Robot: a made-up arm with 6 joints. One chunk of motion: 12 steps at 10 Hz.
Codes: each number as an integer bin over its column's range. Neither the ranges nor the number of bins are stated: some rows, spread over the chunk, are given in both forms.
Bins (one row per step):
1: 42 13 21 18 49 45
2: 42 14 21 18 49 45
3: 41 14 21 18 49 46
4: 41 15 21 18 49 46
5: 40 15 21 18 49 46
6: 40 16 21 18 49 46
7: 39 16 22 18 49 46
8: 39 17 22 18 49 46
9: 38 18 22 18 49 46
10: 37 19 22 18 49 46
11: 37 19 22 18 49 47
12: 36 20 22 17 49 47
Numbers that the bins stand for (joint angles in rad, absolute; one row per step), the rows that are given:
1: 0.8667 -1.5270 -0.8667 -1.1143 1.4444 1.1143
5: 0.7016 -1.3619 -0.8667 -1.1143 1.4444 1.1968
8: 0.6190 -1.1968 -0.7841 -1.1143 1.4444 1.1968
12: 0.3714 -0.9492 -0.7841 -1.1968 1.4444 1.2794
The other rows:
2: 0.8667 -1.4444 -0.8667 -1.1143 1.4444 1.1143
3: 0.7841 -1.4444 -0.8667 -1.1143 1.4444 1.1968
4: 0.7841 -1.3619 -0.8667 -1.1143 1.4444 1.1968
6: 0.7016 -1.2794 -0.8667 -1.1143 1.4444 1.1968
7: 0.6190 -1.2794 -0.7841 -1.1143 1.4444 1.1968
9: 0.5365 -1.1143 -0.7841 -1.1143 1.4444 1.1968
10: 0.4540 -1.0317 -0.7841 -1.1143 1.4444 1.1968
11: 0.4540 -1.0317 -0.7841 -1.1143 1.4444 1.2794

